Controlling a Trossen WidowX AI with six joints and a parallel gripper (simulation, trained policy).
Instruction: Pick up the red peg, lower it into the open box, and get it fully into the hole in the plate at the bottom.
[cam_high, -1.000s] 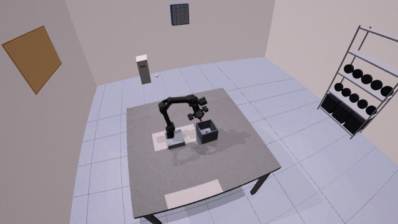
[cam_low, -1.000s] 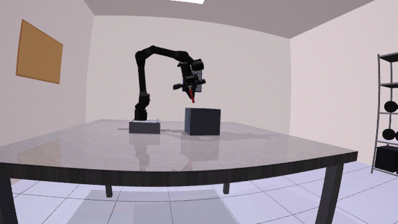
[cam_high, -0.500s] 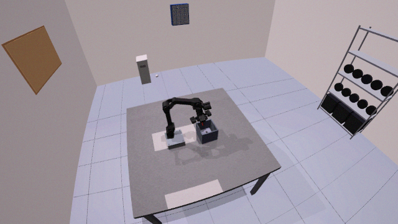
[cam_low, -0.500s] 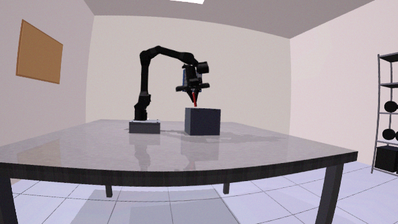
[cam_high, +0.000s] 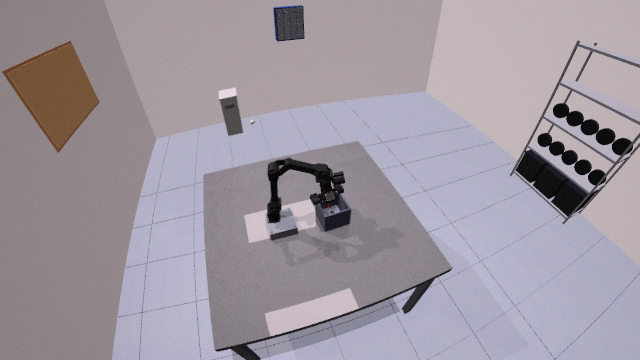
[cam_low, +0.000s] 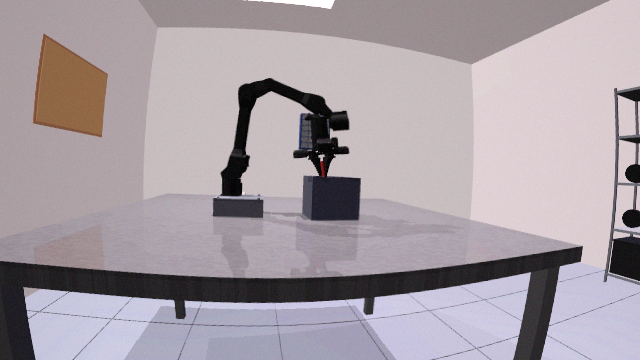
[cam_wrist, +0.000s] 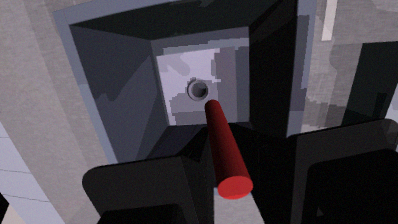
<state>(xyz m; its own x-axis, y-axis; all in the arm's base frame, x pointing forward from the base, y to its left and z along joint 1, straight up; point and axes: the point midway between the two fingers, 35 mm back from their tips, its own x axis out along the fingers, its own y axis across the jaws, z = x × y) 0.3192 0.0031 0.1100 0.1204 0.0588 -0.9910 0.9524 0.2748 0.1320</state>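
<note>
The red peg is 20 mm above my gripper tip and 10 mm to the right of it.
</note>
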